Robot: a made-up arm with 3 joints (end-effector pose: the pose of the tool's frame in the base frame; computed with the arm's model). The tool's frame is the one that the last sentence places. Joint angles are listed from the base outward.
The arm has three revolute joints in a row. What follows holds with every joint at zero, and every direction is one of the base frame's.
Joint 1 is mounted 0.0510 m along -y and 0.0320 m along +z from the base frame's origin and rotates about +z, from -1.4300 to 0.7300 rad.
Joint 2 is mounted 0.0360 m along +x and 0.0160 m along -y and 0.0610 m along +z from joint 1 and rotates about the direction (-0.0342, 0.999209, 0.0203), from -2.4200 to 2.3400 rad.
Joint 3 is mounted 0.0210 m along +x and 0.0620 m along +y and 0.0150 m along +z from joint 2 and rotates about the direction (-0.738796, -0.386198, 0.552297), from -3.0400 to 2.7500 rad.
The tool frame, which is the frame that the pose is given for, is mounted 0.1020 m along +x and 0.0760 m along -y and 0.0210 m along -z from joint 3; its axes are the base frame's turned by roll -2.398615, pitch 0.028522 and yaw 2.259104 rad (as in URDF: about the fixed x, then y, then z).
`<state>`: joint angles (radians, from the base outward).
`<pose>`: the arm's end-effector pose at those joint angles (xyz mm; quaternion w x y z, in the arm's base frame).
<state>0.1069 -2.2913 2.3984</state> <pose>-54.2 108.3 117.9 0.5993 0.5968 -0.4468 -0.2917</pose>
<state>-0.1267 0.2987 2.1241</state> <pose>142.3 87.7 125.6 0.5235 -0.0704 0.5280 -0.6650</pose>
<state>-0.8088 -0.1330 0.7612</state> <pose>134.1 -155.9 168.3 0.0071 0.6040 0.5894 -0.5364</pose>
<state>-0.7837 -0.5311 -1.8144</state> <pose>104.4 -78.9 -2.0 0.3996 -0.5773 -0.4770 -0.5287</pose>
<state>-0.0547 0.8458 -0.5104</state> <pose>54.3 -92.9 -10.5 0.6440 -0.3461 -0.5860 0.3495</pose>
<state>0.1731 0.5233 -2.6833</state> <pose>-34.3 81.9 37.1 0.8583 -0.4307 0.0132 -0.2785</pose>
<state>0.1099 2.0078 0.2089</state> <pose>-4.7 -74.2 -32.4 0.6894 0.1598 -0.3885 0.5901</pose>
